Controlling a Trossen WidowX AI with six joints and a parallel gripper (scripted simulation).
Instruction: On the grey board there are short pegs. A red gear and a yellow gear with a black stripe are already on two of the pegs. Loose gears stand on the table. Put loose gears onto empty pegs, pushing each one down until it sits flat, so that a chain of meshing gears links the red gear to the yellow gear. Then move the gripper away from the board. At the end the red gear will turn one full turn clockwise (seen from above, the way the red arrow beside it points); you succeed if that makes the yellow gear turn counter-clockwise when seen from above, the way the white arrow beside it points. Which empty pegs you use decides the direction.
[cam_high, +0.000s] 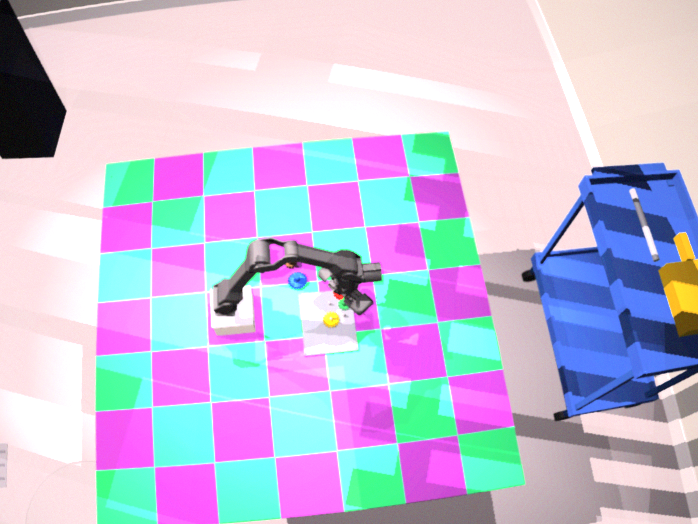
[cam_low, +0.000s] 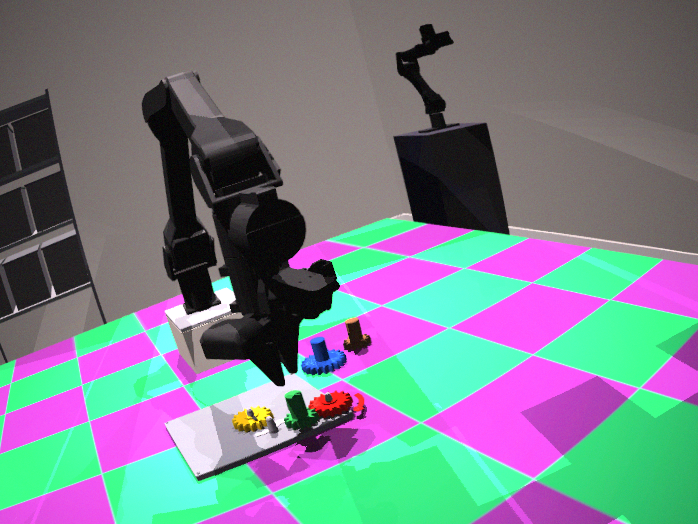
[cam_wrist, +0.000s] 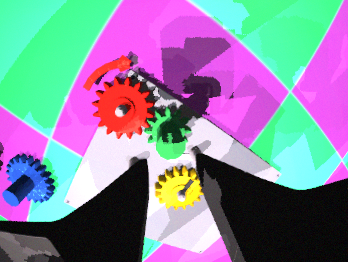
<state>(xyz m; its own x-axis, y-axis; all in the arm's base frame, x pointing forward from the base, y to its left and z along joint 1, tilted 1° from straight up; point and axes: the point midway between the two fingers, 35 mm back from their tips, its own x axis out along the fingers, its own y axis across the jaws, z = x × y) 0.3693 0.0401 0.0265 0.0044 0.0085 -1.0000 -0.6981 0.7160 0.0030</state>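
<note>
The green gear lies 4 cm below my gripper tip. From my gripper tip the other things lie so: red gear 5 cm below, 4 cm to the left, 1 cm behind; then red arrow 7 cm to the left, 6 cm below, 1 cm ahead; then yellow gear 5 cm to the right, 5 cm below, 4 cm behind.
</note>
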